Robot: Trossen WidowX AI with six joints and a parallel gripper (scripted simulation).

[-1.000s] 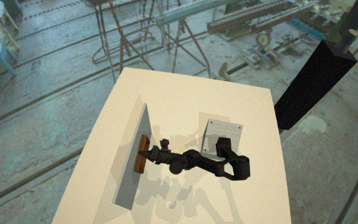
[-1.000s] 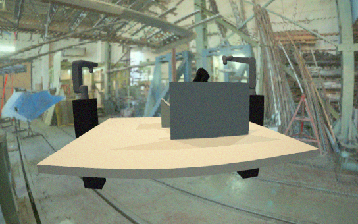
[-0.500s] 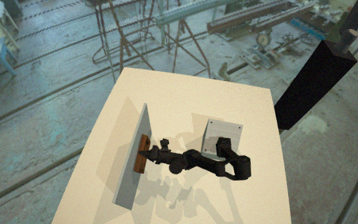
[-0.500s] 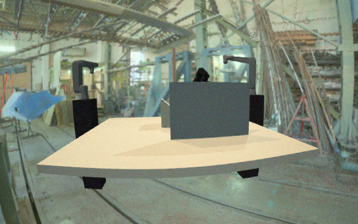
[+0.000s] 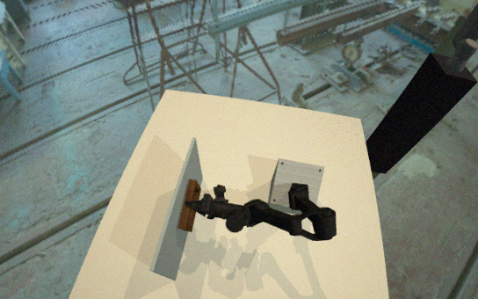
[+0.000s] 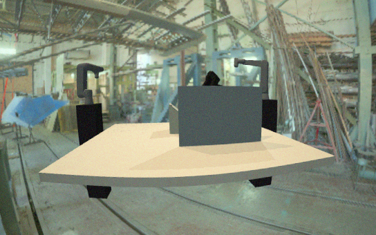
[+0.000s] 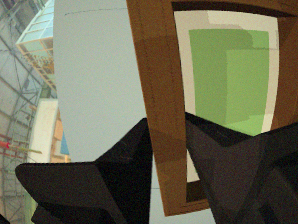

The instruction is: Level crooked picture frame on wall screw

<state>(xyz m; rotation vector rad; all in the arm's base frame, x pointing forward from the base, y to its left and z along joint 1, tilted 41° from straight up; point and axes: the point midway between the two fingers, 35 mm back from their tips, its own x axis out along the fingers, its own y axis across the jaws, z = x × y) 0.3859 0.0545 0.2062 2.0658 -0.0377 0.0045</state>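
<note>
Right now my gripper tip is 50 mm above the brown wooden picture frame and 10 mm to the left of it. Round my gripper tip: grey wall panel: 80 mm below, 10 mm to the left, 10 mm ahead.
</note>
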